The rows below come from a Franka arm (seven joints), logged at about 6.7 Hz.
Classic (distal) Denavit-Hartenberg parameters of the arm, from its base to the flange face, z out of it. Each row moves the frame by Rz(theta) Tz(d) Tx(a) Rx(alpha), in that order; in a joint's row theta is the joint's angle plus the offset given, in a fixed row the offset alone. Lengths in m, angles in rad.
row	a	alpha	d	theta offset
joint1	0	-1.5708	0.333	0
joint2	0	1.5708	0	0
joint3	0.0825	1.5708	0.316	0
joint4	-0.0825	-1.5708	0	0
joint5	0	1.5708	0.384	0
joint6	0.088	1.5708	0	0
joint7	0	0	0.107	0
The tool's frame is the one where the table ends.
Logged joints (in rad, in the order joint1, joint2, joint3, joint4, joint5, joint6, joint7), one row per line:
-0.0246, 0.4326, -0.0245, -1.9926, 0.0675, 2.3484, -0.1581
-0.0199, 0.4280, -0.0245, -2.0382, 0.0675, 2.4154, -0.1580
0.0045, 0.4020, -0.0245, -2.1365, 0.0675, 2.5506, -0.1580
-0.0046, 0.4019, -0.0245, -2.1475, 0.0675, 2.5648, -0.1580
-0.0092, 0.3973, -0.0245, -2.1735, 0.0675, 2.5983, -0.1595
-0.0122, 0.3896, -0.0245, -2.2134, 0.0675, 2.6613, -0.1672
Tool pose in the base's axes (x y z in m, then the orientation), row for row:
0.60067, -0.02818, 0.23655, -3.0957, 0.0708, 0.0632
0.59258, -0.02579, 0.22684, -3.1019, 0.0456, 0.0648
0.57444, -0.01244, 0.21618, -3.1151, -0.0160, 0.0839
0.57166, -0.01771, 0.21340, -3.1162, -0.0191, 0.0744
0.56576, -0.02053, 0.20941, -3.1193, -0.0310, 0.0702
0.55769, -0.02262, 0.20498, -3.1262, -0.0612, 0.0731
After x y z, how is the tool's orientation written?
As angles about the fixed x, y, z axes (roll, pitch, yaw), in radians.
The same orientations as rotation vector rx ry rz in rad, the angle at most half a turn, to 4 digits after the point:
-3.0945, -0.0953, 0.1118
-3.1010, -0.0991, 0.0727
-3.1116, -0.1309, -0.0232
-3.1132, -0.1162, -0.0283
-3.1159, -0.1100, -0.0471
-3.1204, -0.1148, -0.0946

